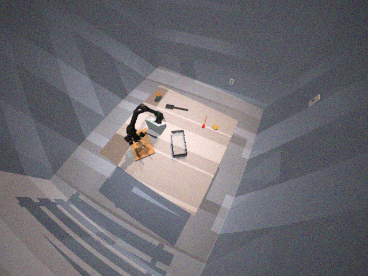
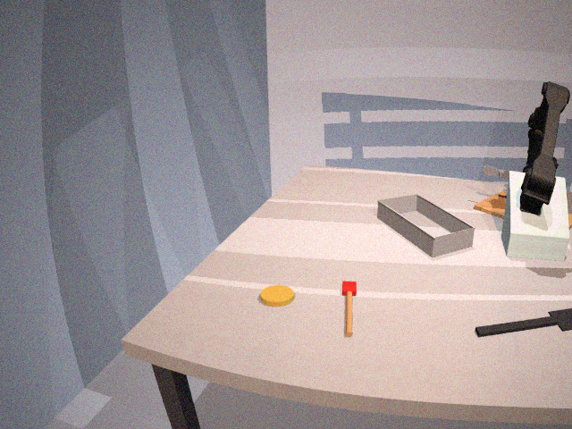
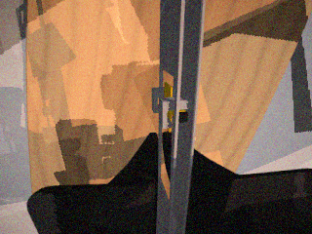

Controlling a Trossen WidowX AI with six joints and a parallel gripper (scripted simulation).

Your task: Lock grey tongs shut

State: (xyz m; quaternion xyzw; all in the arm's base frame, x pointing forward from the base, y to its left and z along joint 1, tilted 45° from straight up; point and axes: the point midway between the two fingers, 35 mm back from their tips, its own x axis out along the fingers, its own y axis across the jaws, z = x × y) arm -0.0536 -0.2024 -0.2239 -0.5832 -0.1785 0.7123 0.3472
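My gripper tip is 4 cm below the yellow mark, 3 cm past it and 1 cm to the right of it. Round my gripper tip: grey roasting tin 38 cm ahead, 27 cm to the left, 6 cm below; then wooden board 8 cm below; then black spatula 69 cm to the left, 8 cm below, 2 cm ahead.
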